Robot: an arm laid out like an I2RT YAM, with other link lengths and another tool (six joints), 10 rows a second.
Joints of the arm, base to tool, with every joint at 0 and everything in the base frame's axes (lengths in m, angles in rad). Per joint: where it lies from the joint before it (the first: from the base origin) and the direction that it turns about. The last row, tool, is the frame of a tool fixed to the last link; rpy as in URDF.
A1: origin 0.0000 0.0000 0.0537 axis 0 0 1
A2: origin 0.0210 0.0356 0.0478 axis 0 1 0
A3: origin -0.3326 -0.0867 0.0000 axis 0 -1 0
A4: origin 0.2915 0.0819 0.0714 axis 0 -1 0
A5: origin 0.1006 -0.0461 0.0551 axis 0 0 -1
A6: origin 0.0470 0.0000 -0.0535 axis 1 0 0
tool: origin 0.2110 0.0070 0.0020 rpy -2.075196 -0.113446 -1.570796
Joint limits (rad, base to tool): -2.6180..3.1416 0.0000..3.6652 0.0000..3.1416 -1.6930..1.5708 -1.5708..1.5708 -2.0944..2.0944
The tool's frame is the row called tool.
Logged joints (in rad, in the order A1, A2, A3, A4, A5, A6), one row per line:
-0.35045, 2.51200, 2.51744, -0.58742, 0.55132, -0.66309
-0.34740, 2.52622, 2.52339, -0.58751, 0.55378, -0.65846
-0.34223, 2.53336, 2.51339, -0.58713, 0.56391, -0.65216
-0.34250, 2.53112, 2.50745, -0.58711, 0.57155, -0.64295
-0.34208, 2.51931, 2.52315, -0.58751, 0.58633, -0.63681
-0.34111, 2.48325, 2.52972, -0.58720, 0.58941, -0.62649
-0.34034, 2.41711, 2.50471, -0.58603, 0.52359, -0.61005
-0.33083, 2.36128, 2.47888, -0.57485, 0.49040, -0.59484
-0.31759, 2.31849, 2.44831, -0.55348, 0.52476, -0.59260
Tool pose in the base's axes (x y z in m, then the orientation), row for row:
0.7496, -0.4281, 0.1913, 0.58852, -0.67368, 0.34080, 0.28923
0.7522, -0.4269, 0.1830, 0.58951, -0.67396, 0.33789, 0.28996
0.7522, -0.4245, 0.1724, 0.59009, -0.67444, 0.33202, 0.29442
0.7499, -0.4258, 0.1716, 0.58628, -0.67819, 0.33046, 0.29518
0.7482, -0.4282, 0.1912, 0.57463, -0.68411, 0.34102, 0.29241
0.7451, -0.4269, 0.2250, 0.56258, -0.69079, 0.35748, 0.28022
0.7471, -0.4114, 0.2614, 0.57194, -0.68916, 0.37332, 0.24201
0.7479, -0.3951, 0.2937, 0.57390, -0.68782, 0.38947, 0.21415
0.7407, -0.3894, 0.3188, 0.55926, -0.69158, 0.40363, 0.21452
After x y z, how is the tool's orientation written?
As a quaternion, x y z w.
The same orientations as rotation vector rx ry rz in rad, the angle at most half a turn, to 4 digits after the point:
1.5707, -1.7979, 0.9095
1.5727, -1.7980, 0.9014
1.5708, -1.7953, 0.8838
1.5600, -1.8046, 0.8793
1.5311, -1.8228, 0.9087
1.5083, -1.8520, 0.9584
1.5637, -1.8842, 1.0207
1.5922, -1.9082, 1.0805
1.5513, -1.9183, 1.1196

